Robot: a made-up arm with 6 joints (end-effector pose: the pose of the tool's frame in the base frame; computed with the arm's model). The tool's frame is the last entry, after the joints. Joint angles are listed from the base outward.
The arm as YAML. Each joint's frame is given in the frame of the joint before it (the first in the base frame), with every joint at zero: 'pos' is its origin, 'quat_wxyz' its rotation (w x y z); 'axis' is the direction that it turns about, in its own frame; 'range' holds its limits. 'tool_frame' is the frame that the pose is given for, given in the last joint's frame.
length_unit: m
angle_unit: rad
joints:
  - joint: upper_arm
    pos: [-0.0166, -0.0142, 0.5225]
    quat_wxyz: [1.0, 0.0, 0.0, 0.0]
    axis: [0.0, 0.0, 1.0]
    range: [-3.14, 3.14]
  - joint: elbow
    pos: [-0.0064, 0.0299, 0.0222]
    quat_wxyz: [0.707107, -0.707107, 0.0, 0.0]
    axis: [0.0, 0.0, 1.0]
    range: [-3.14, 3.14]
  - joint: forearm
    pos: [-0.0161, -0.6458, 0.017]
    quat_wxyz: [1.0, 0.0, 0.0, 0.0]
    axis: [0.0, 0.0, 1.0]
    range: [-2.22, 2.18]
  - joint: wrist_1
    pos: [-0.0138, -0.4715, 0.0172]
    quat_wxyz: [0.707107, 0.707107, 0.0, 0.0]
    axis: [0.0, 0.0, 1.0]
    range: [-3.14, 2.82]
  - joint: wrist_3
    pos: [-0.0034, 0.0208, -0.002]
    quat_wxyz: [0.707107, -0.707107, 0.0, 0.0]
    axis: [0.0, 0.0, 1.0]
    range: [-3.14, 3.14]
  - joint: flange
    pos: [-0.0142, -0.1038, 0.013]
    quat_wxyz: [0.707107, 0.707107, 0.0, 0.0]
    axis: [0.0, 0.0, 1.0]
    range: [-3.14, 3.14]
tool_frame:
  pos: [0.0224, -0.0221, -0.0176]
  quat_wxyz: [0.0, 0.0, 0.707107, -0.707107]
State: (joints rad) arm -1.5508 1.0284 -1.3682 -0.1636 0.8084 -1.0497
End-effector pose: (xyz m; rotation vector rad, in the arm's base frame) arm 0.0514 -0.3977 1.4157 -1.1115 -0.4410 0.1392
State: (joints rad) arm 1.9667 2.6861 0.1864 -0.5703 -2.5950 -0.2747
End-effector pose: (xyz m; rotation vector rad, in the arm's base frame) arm -0.2780 0.3617 -0.3967 -1.3470 0.4309 -0.9699
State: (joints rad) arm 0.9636 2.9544 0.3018 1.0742 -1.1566 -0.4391
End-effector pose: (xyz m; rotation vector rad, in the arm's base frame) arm 0.0633 0.0878 -0.5913 1.0201 -0.5089 1.0288
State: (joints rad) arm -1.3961 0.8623 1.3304 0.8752 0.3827 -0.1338
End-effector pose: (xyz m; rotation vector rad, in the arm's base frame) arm 0.2370 -0.9017 0.6575 0.9519 -2.1013 -0.7673
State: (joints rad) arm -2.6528 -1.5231 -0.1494 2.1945 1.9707 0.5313
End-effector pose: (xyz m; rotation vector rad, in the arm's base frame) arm 0.9717 0.3920 0.4414 0.5141 -0.1625 -0.0840
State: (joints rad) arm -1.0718 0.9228 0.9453 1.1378 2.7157 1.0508
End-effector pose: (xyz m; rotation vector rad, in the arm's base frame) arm 0.4901 -0.7396 0.8776 2.2138 0.2364 -2.2061
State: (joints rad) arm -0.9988 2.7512 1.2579 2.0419 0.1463 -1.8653
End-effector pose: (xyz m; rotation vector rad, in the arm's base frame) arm -0.0824 0.1376 -0.4212 1.7305 -0.3595 -1.5611
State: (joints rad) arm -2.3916 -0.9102 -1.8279 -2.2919 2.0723 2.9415
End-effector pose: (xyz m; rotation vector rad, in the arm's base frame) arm 0.4535 0.4800 0.4985 -0.9574 -0.6659 -1.2823
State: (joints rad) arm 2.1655 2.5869 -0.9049 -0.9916 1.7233 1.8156
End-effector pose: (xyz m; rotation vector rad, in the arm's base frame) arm -0.4835 0.6239 -0.1275 1.5904 -0.5690 1.0455
